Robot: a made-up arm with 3 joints. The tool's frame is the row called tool.
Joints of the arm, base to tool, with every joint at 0 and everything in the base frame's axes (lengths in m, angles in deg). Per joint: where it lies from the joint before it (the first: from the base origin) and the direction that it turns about. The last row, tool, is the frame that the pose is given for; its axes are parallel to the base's.
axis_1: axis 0 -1 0 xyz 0 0 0.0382
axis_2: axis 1 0 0 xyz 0.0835 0.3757 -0.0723
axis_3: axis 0 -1 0 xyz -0.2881 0.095 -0.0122
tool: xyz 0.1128 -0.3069 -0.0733
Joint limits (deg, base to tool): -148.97..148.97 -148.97..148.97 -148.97..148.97
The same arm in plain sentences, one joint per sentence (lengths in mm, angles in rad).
The arm has three revolute joints in a row. What follows holds with every joint at zero, and every direction is one of the base frame's. Joint 1 is mounted 38.2 mm along +z from the base frame's origin and rotates about -y, from -2.6 to 2.6 rad. Joint 2 is mounted 83.5 mm along +x and 375.7 mm along +y and 72.3 mm along -z from joint 1 and rotates about +x, from -2.6 to 2.6 rad. Joint 3 is mounted 288.1 mm along -x and 95 mm along +y and 12.2 mm along -z from joint 2 and rotates about -y, from -2.6 to 2.6 rad. The tool frame, which is the frame that the pose is given for, is mounted 112.8 mm along +x and 306.9 mm along -y and 73.3 mm along -z from joint 3; its axes are parallel to the base frame's.
